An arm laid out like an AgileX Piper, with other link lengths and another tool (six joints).
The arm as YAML. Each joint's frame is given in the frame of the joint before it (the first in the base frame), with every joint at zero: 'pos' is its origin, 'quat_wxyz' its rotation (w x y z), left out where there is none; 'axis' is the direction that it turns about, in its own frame. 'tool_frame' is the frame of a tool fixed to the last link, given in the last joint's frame.
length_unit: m
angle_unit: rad
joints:
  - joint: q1
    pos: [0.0, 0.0, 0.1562]
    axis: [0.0, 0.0, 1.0]
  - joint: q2
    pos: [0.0, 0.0, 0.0]
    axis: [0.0, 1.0, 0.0]
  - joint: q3
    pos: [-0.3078, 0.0, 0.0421]
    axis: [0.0, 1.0, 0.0]
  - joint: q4
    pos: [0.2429, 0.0, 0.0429]
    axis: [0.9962, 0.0, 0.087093]
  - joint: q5
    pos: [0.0, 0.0, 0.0]
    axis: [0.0, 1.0, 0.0]
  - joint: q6
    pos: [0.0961, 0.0, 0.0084]
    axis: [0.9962, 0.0, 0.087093]
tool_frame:
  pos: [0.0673, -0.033, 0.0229]
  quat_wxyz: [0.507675, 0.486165, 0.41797, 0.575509]
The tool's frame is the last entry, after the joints.
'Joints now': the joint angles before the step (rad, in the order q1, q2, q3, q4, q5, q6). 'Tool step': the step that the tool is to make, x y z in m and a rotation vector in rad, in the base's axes. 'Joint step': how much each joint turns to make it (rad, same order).
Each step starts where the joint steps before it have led.
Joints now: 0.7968, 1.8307, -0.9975, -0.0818, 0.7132, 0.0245
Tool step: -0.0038, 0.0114, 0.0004, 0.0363, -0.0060, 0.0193
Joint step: 0.0208, -0.0001, 0.0000, 0.0293, -0.0311, -0.0170
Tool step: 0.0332, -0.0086, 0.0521, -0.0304, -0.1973, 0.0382
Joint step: -0.0216, -0.0772, -0.0677, -0.2237, 0.0386, 0.0768
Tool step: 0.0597, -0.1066, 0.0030, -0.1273, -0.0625, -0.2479
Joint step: -0.2757, 0.0168, -0.0020, -0.1823, 0.0330, 0.0715
